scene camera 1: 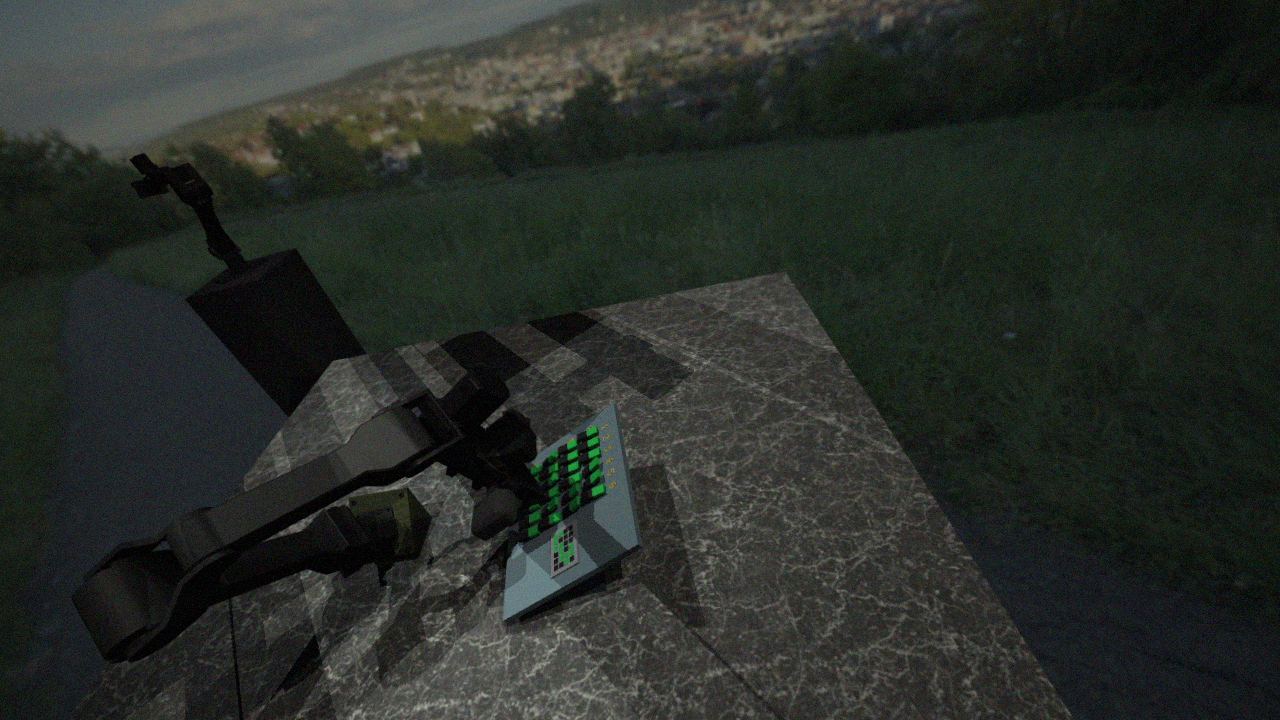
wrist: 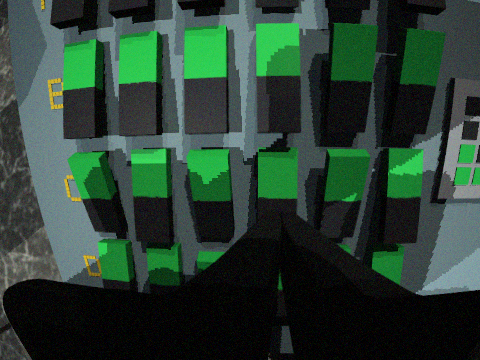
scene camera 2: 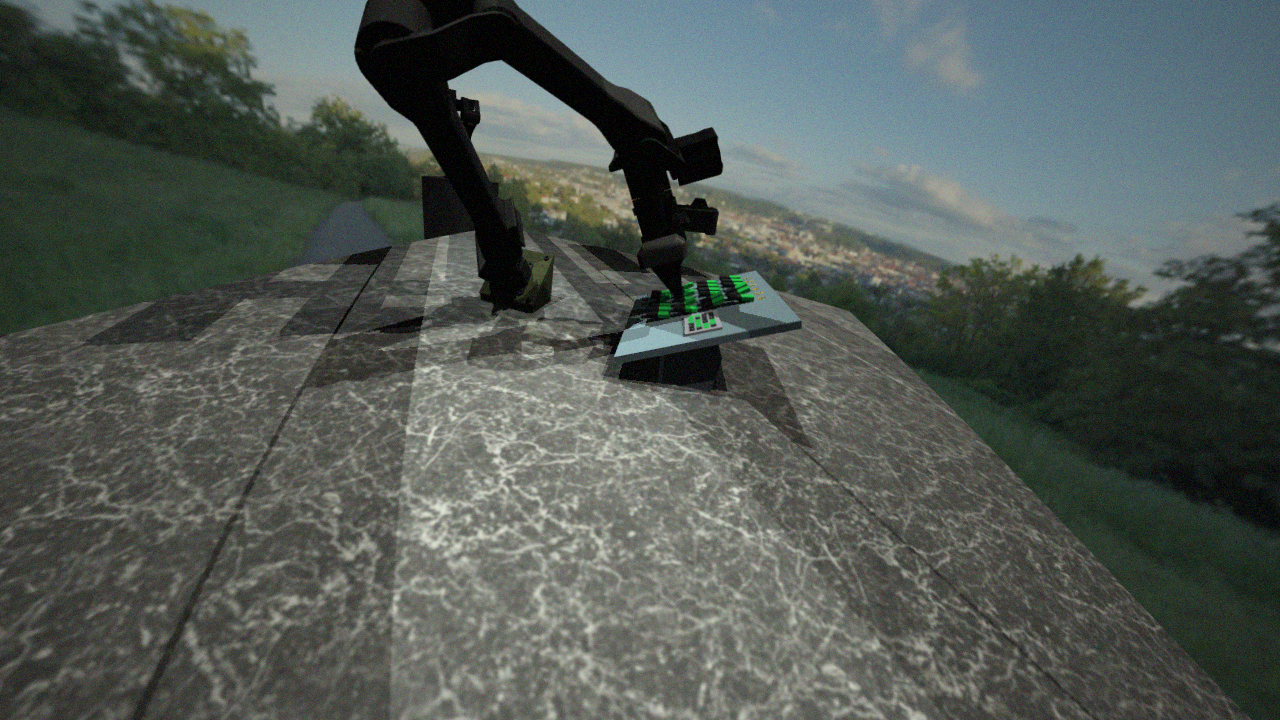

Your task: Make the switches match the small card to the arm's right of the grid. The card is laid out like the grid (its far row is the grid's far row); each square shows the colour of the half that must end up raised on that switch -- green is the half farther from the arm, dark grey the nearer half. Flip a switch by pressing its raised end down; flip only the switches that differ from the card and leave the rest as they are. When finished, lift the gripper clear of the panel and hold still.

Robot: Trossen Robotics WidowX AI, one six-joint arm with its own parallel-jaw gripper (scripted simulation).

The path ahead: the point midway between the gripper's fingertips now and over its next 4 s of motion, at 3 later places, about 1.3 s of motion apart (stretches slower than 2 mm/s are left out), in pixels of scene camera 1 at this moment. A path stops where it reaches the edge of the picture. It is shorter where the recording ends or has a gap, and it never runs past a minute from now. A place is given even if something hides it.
The gripper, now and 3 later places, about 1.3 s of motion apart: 543, 495; 512, 472; 523, 470; 525, 473
